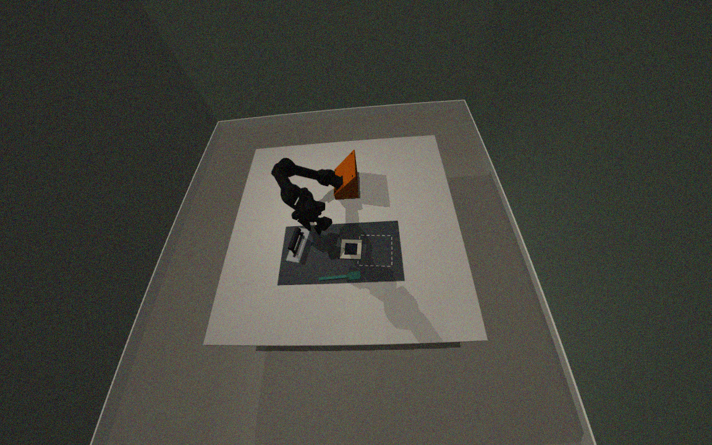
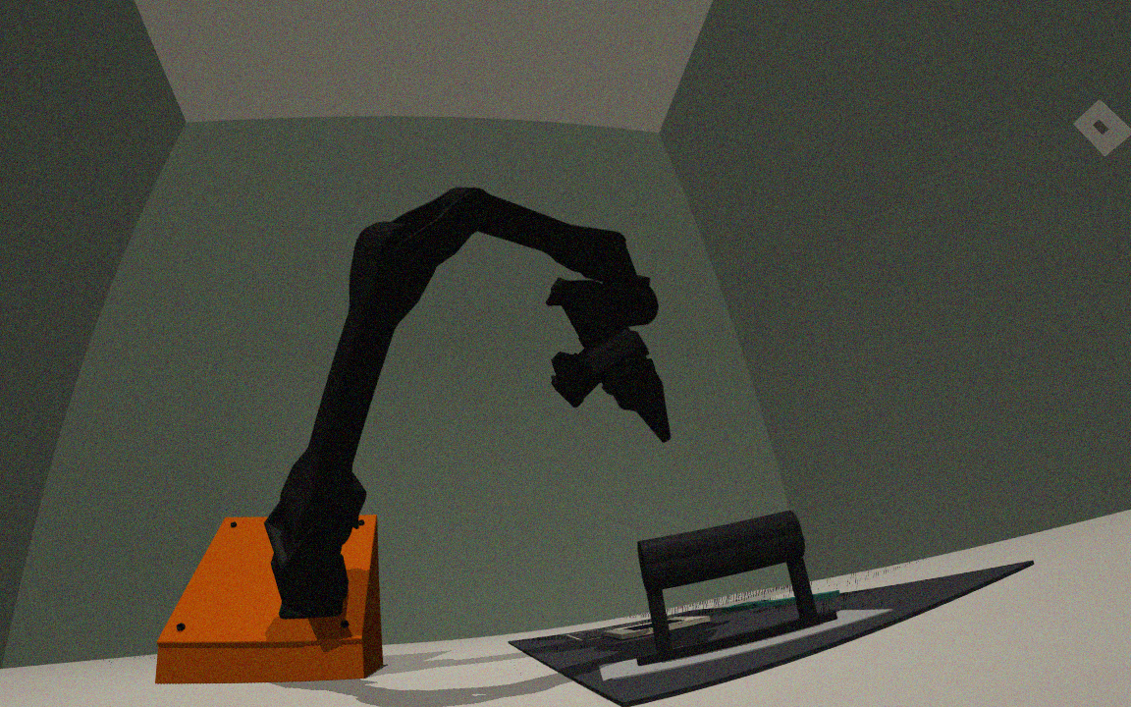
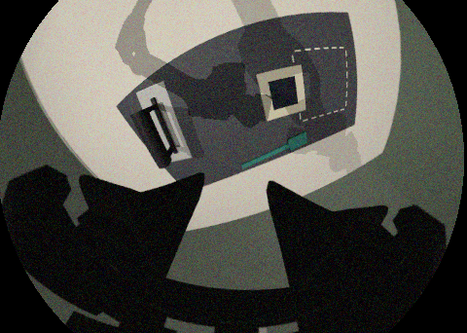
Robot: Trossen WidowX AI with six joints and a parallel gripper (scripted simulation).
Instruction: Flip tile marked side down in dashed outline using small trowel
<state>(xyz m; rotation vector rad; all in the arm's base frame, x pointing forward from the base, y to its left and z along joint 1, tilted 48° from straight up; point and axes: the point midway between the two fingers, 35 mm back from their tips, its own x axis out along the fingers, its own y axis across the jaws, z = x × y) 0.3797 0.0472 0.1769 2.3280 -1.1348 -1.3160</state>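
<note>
Now: gripper tip 17 cm above the black-handled float, 14 cm to the left of it and 7 cm past it. Round my gripper tip: white tile: 21 cm below, 15 cm to the left, 1 cm ahead; green trowel: 21 cm below, 15 cm ahead, 10 cm to the left.
</note>
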